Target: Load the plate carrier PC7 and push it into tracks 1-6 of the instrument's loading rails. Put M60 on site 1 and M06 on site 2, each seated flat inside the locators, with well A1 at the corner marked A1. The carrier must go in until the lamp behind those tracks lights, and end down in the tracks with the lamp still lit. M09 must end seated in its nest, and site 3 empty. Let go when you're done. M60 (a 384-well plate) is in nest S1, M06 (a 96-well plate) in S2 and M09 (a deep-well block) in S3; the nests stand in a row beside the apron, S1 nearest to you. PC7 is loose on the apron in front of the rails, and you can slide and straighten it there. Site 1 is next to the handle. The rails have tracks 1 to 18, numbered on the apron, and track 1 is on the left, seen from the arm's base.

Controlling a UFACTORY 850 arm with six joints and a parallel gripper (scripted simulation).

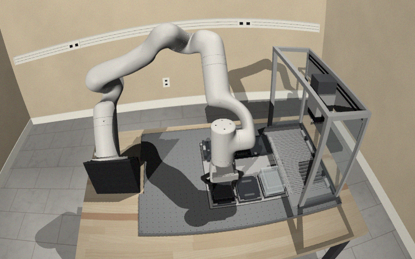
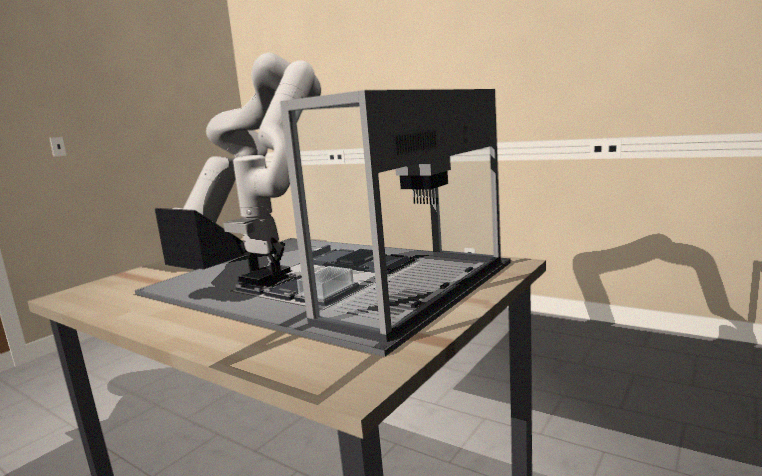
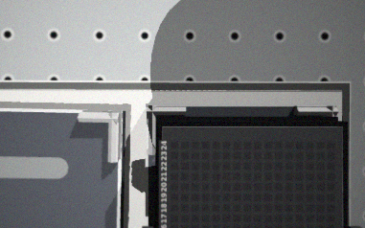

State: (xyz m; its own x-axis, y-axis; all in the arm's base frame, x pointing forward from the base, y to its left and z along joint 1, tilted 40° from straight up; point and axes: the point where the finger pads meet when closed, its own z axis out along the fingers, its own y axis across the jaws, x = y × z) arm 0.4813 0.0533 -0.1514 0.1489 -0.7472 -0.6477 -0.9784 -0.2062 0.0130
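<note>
The nest S1 is 4 cm below my hand. The rest, counted from my hand: clear deep-well block M09 (22 cm ahead, 4 cm to the left, 1 cm below); nest S2 (11 cm ahead, 4 cm below, 2 cm to the left); plate carrier PC7 (28 cm to the left, 8 cm ahead, 3 cm below).
</note>
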